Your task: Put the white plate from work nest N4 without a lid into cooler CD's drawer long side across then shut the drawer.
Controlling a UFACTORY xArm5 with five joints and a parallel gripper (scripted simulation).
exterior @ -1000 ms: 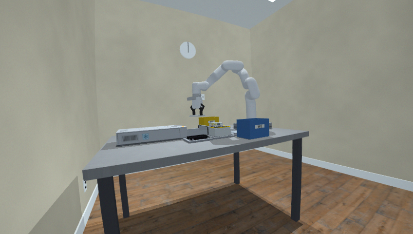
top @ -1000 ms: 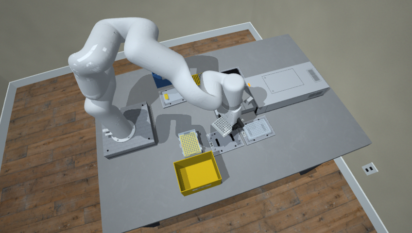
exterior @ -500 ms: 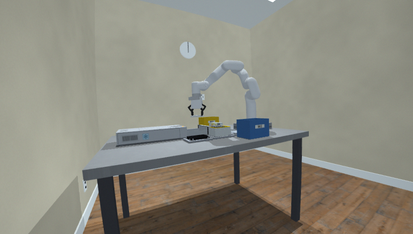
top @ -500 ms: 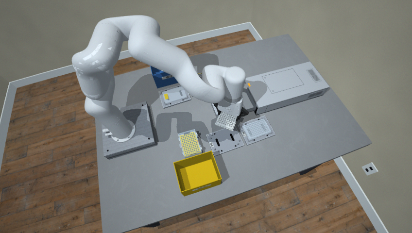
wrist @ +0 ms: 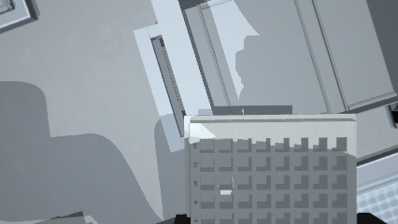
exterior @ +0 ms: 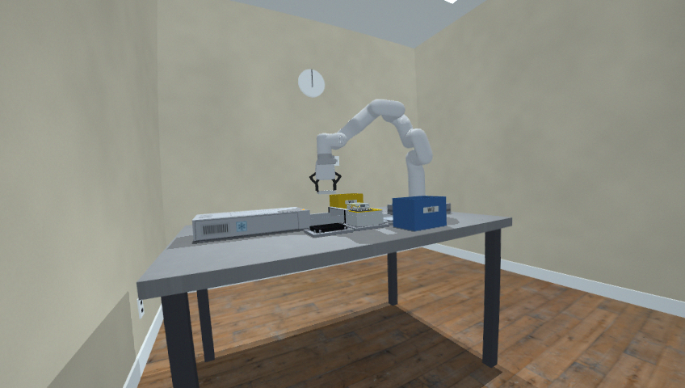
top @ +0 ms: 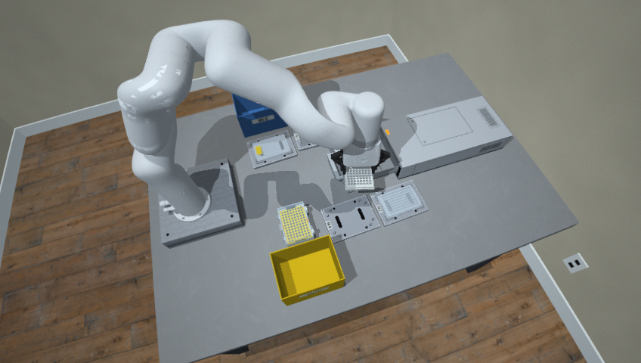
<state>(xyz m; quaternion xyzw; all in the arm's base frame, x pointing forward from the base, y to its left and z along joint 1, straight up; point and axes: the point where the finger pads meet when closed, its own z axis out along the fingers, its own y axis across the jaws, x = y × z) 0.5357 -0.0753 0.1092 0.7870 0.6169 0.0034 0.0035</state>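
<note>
My gripper is now 120 mm above the drawer, 100 mm to the right of it and 90 mm short of it. The rest, counted from my hand: slotted nest: 160 mm below, 90 mm to the right, 50 mm behind; then white well plate: 10 mm below; then clear plate: 140 mm below, 130 mm ahead, 80 mm to the right.
</note>
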